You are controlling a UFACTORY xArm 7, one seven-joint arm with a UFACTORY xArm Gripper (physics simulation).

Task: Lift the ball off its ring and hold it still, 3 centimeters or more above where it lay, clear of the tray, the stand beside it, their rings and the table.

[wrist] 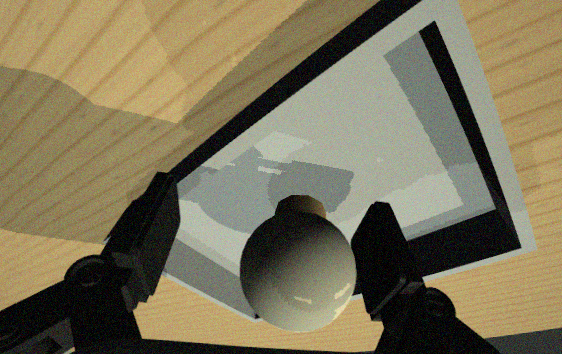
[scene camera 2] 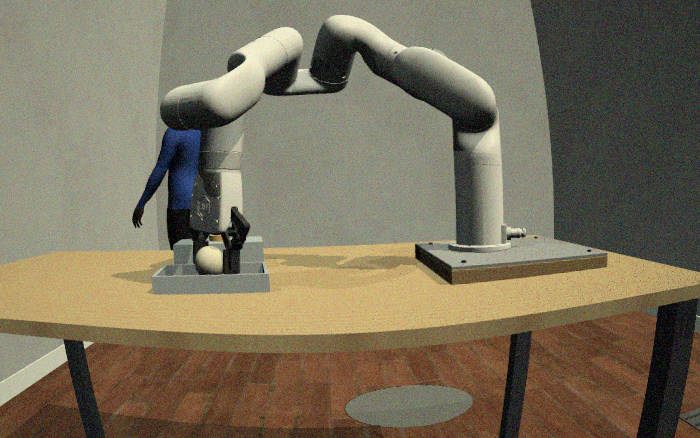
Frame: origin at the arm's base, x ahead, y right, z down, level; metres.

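Where they show: gripper, fingertip midpoint: (wrist: 273, 210) (scene camera 2: 215, 268); arm's base at its link origin: (scene camera 2: 479, 247).
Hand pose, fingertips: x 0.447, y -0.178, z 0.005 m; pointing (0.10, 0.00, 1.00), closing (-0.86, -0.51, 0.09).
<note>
Each offset is from my fingertips to the top centre of the thing. "*": to the spot under its first point. Level surfaces: height alone.
The pale ball {dx -0.004, dy -0.027, dz -0.042 m} (scene camera 2: 209, 259) (wrist: 299, 272) shows low behind the front wall of the grey tray {dx -0.004, dy -0.027, dz -0.004 m} (scene camera 2: 211, 284) (wrist: 492, 125); its underside contact is hidden. My gripper (scene camera 2: 216, 266) (wrist: 273, 210) is open, with its fingertips down over the tray. In the wrist view the ball shows between the two fingers, close beside the right finger, with a wide gap to the left one. In the scene view it partly covers one finger. An orange-brown ring shows partly hidden beyond the ball in the wrist view (wrist: 301, 204), and an orange ring under my gripper's body in the scene view (scene camera 2: 215, 237).
A taller grey block {* dx -0.013, dy +0.164, dz -0.015 m} (scene camera 2: 252, 248), which looks like the stand, rises behind the tray on the wooden table {dz +0.024 m} (scene camera 2: 330, 304). My arm's base stands on a dark-topped plate (scene camera 2: 547, 258) at the right. A person in blue (scene camera 2: 181, 170) is behind the table at the left, partly hidden by my arm.
</note>
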